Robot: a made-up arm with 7 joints.
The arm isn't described. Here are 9 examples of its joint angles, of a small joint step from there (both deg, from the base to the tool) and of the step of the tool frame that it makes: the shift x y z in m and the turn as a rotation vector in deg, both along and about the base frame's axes.
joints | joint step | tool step
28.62 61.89 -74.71 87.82 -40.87 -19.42 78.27 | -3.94 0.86 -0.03 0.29 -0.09 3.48 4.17 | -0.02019 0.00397 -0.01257 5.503 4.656 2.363
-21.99 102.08 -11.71 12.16 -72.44 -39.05 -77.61 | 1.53 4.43 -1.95 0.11 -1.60 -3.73 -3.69 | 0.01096 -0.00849 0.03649 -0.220 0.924 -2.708
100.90 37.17 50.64 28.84 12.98 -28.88 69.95 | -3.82 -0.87 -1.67 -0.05 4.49 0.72 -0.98 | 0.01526 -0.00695 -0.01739 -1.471 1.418 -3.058
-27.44 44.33 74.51 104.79 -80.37 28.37 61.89 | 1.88 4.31 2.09 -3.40 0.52 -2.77 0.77 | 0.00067 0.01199 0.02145 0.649 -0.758 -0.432
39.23 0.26 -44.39 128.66 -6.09 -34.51 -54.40 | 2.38 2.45 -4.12 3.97 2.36 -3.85 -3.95 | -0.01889 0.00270 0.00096 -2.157 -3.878 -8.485
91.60 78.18 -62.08 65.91 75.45 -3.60 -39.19 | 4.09 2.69 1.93 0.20 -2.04 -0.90 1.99 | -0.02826 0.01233 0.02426 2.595 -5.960 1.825
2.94 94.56 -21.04 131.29 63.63 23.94 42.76 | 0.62 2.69 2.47 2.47 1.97 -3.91 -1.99 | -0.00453 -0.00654 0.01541 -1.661 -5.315 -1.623
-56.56 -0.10 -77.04 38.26 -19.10 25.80 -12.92 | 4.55 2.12 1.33 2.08 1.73 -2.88 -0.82 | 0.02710 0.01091 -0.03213 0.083 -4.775 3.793
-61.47 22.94 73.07 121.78 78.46 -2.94 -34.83 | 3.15 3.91 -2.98 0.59 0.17 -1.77 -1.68 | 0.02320 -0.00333 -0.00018 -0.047 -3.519 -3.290
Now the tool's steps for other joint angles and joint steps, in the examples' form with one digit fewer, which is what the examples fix.
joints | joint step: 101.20 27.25 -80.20 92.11 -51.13 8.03 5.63 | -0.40 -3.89 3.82 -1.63 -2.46 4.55 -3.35
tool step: -0.0050 -0.0169 0.0135 -7.09 -5.93 -2.93
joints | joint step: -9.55 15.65 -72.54 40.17 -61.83 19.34 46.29 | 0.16 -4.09 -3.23 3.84 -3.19 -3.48 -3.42
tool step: -0.0025 -0.0510 0.0121 -12.83 -2.11 -6.14
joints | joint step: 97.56 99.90 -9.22 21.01 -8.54 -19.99 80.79 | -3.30 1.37 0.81 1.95 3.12 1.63 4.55
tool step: -0.0071 -0.0050 0.0119 -0.39 2.36 -2.99
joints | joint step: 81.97 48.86 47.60 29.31 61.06 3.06 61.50 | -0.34 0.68 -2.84 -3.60 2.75 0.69 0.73
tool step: 0.0099 -0.0007 -0.0086 -0.48 1.42 -3.12
